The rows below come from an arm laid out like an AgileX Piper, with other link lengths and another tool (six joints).
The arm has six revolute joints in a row. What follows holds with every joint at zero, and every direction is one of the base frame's.
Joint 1 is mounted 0.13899 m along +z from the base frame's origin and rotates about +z.
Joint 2 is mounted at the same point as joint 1 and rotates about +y.
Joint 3 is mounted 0.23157 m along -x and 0.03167 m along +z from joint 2 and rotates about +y.
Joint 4 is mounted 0.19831 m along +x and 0.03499 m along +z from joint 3 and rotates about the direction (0.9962, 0, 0.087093).
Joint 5 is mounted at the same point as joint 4 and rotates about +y.
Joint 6 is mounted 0.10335 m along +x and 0.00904 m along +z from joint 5 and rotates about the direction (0.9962, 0, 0.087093).
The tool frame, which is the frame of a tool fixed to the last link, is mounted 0.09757 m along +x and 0.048 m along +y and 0.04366 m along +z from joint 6; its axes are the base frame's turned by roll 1.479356, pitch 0.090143 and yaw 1.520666 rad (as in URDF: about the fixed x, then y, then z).
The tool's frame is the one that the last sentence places.
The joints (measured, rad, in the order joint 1, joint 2, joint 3, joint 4, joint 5, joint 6), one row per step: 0.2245, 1.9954, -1.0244, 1.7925, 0.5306, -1.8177; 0.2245, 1.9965, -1.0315, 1.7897, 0.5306, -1.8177; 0.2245, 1.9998, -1.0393, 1.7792, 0.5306, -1.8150; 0.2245, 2.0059, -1.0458, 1.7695, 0.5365, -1.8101; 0.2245, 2.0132, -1.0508, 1.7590, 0.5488, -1.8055; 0.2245, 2.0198, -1.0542, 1.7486, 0.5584, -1.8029; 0.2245, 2.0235, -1.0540, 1.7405, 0.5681, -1.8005; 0.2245, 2.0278, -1.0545, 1.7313, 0.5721, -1.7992; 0.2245, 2.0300, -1.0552, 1.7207, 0.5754, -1.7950; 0.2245, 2.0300, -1.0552, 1.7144, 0.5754, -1.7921; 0.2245, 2.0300, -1.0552, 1.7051, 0.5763, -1.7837; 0.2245, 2.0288, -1.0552, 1.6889, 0.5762, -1.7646; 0.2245, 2.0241, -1.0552, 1.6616, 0.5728, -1.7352; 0.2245, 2.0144, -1.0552, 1.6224, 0.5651, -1.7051; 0.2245, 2.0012, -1.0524, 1.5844, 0.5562, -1.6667
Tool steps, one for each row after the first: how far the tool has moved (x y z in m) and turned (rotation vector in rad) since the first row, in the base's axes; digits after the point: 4 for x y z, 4 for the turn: 0.0012, 0.0004, 0.0013, -0.0004, -0.0062, 0.0022; 0.0017, 0.0010, 0.0012, -0.0046, -0.0104, 0.0086; 0.0014, 0.0022, 0.0006, -0.0034, -0.0094, 0.0169; 0.0000, 0.0041, -0.0002, 0.0014, -0.0060, 0.0299; -0.0016, 0.0056, -0.0015, 0.0030, -0.0028, 0.0424; -0.0037, 0.0069, -0.0025, 0.0059, 0.0014, 0.0533; -0.0052, 0.0076, -0.0044, 0.0032, 0.0048, 0.0621; -0.0066, 0.0081, -0.0055, 0.0009, 0.0076, 0.0699; -0.0073, 0.0082, -0.0061, -0.0016, 0.0087, 0.0730; -0.0081, 0.0083, -0.0066, -0.0027, 0.0130, 0.0757; -0.0091, 0.0083, -0.0073, -0.0036, 0.0222, 0.0766; -0.0103, 0.0079, -0.0079, -0.0087, 0.0330, 0.0775; -0.0123, 0.0070, -0.0083, -0.0237, 0.0373, 0.0838; -0.0139, 0.0056, -0.0078, -0.0352, 0.0456, 0.0825
